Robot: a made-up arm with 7 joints.
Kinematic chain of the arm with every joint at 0, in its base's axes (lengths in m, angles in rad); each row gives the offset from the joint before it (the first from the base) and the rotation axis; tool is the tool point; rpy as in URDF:
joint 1: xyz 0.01 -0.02 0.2 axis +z
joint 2: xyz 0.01 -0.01 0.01 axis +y
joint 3: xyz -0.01 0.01 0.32 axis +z
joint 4: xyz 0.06 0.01 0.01 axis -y
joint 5: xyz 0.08 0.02 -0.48 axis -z
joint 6: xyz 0 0 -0.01 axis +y
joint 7: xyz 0.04 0 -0.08 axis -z
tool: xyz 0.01 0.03 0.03 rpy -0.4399 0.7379 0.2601
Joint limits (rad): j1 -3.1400..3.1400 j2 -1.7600..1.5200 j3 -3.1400..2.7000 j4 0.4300..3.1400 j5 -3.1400..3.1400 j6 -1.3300..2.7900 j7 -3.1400..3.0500
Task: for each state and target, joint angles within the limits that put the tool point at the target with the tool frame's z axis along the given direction. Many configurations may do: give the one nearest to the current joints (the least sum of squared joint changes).
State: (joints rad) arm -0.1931 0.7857 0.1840 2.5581 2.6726 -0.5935 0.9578
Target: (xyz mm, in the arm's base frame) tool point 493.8 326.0 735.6 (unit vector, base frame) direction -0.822 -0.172 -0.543
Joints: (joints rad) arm 0.3224 0.3873 0.4664 2.4461 2.8345 -0.7010 1.4028
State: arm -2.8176 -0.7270 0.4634 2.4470 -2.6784 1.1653 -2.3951
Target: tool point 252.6 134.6 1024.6 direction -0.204 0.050 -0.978
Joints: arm -2.3366 -0.6605 0.1608 2.4994 -2.6710 0.8492 -2.1121
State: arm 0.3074 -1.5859 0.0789 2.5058 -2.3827 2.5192 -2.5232
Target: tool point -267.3 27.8 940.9 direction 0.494 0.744 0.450
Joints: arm -0.1948 -0.7544 -0.0891 2.3393 -2.3127 2.7900 -2.8283
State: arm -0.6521 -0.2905 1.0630 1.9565 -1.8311 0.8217 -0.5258
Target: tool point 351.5 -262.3 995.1 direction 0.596 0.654 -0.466
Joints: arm -1.1609 0.2871 0.9904 2.7072 -1.6265 0.8383 -0.3614
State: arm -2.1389 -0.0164 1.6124 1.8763 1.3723 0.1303 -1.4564
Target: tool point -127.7 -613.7 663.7 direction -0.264 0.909 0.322
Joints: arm -3.0384 0.6346 1.6700 1.6815 1.5012 0.5811 -1.5890
